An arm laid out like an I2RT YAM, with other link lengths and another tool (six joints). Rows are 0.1 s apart.
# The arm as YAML. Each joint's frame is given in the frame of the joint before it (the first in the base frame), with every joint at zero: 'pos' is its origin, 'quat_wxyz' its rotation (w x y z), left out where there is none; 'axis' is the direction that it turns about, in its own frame. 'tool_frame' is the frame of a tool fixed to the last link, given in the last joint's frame.
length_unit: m
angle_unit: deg
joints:
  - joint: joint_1
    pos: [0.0, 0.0, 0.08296]
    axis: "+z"
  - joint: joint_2
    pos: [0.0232, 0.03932, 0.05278]
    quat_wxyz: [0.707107, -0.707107, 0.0, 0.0]
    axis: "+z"
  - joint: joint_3
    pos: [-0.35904, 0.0, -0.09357]
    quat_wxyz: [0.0, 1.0, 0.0, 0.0]
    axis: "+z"
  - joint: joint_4
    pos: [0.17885, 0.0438, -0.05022]
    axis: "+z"
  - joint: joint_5
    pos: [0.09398, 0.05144, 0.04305]
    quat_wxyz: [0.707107, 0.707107, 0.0, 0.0]
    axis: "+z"
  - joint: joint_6
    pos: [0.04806, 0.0, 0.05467]
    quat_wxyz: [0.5, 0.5, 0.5, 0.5]
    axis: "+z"
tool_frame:
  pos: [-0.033, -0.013, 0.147]
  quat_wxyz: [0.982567, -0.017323, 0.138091, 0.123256]
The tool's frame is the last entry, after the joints.
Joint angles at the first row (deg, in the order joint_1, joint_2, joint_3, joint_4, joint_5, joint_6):
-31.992, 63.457, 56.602, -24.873, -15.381, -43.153
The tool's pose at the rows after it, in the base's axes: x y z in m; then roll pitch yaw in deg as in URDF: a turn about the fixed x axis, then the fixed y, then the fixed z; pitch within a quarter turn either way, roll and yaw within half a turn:
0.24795 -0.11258 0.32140 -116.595 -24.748 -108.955
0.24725 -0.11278 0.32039 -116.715 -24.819 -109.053
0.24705 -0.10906 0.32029 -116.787 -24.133 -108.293
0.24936 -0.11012 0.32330 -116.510 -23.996 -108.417
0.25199 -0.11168 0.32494 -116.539 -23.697 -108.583
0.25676 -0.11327 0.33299 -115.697 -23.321 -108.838
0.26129 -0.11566 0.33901 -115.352 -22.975 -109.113
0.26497 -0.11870 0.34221 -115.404 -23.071 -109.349
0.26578 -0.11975 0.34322 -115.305 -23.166 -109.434
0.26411 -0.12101 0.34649 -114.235 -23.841 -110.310
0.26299 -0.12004 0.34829 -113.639 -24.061 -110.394
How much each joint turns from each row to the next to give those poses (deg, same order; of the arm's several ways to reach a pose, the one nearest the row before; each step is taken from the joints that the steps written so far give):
-0.003, 0.000, -0.088, 0.177, 0.174, -0.002
0.005, -0.087, -0.174, -0.003, 0.180, 0.001
-0.002, -0.089, -0.091, -0.174, -0.967, 0.175
0.000, 0.352, 0.615, -0.001, -0.092, 0.176
0.000, 0.526, 0.528, 0.001, 0.003, 0.350
-0.001, 0.614, 1.492, -0.090, -0.353, 0.439
0.003, 0.790, 1.493, -0.347, -0.085, 0.442
0.086, 0.793, 1.233, -0.442, 0.348, 0.088
-0.087, 0.178, 0.265, -0.001, 0.001, -0.087
0.000, -0.701, -0.261, 0.613, 0.616, -0.176
-0.002, -0.442, -0.178, 0.267, -0.088, -0.177

